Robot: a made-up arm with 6 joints. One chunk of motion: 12 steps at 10 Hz.
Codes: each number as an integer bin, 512 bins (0 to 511) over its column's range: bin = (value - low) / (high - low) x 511, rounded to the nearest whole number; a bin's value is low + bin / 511 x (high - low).
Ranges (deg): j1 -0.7..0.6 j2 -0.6..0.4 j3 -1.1..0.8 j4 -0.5..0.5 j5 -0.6..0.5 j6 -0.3..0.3
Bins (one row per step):
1: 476 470 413 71 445 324
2: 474 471 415 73 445 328
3: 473 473 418 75 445 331
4: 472 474 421 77 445 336
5: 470 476 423 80 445 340
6: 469 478 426 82 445 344
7: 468 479 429 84 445 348
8: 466 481 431 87 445 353
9: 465 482 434 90 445 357
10: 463 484 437 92 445 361
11: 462 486 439 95 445 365
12: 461 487 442 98 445 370
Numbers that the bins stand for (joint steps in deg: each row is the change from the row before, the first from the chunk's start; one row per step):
1: 0.511 0.320 0.436 -0.361 0.358 0.080
2: 0.506 0.322 0.443 -0.357 0.358 0.085
3: 0.503 0.326 0.454 -0.353 0.358 0.089
4: 0.501 0.328 0.465 -0.349 0.358 0.095
5: 0.496 0.332 0.473 -0.343 0.358 0.099
6: 0.493 0.335 0.484 -0.340 0.358 0.104
7: 0.491 0.337 0.495 -0.336 0.358 0.109
8: 0.486 0.341 0.503 -0.330 0.358 0.114
9: 0.483 0.343 0.514 -0.324 0.358 0.119
10: 0.478 0.347 0.525 -0.320 0.358 0.124
11: 0.475 0.351 0.532 -0.314 0.358 0.129
12: 0.473 0.353 0.543 -0.308 0.358 0.134

